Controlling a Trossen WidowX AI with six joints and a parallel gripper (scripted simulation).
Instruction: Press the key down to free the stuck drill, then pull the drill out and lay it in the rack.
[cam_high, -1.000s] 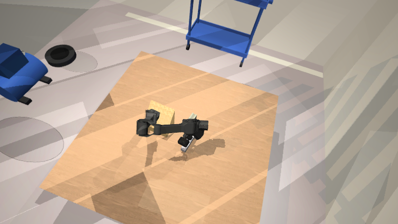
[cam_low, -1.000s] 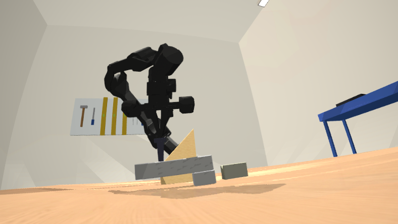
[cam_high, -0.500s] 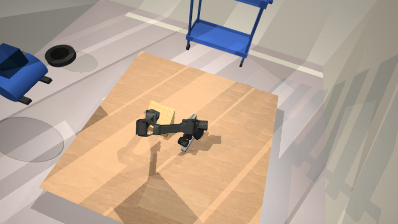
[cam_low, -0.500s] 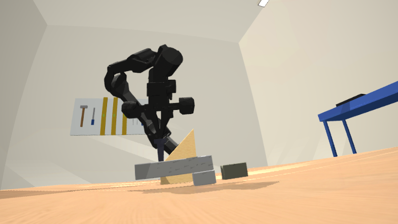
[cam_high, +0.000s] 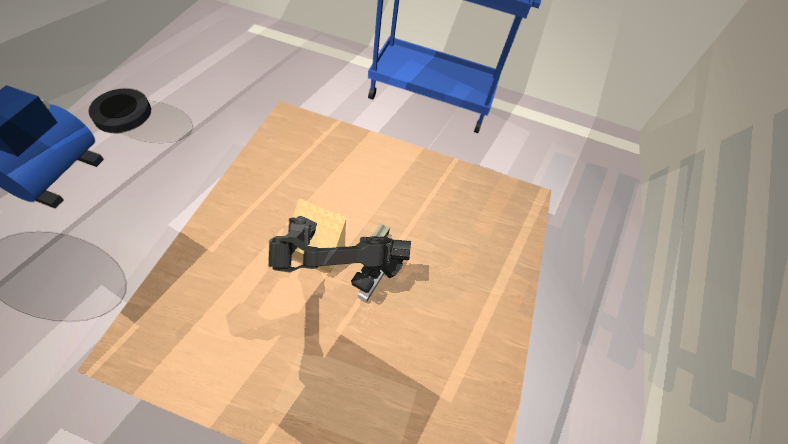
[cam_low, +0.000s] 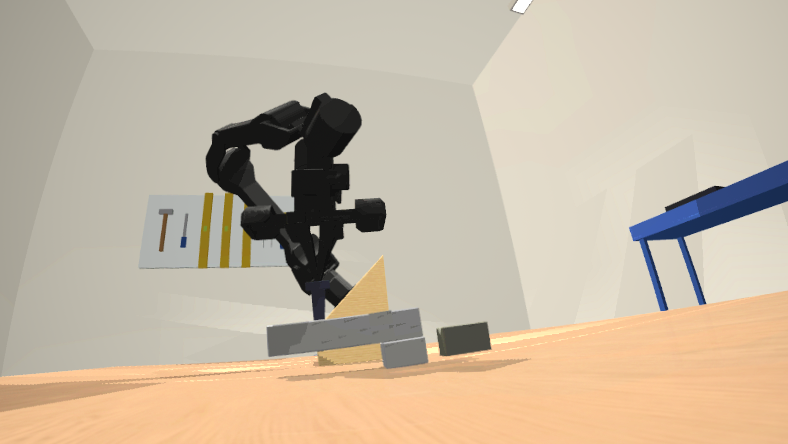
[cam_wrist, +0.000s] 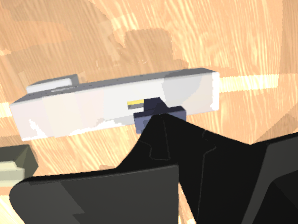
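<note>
The dark blue key lies 30 mm below my gripper tip. From my gripper tip the other things lie so: olive-green block: 60 mm behind, 210 mm to the left, 90 mm below.
</note>
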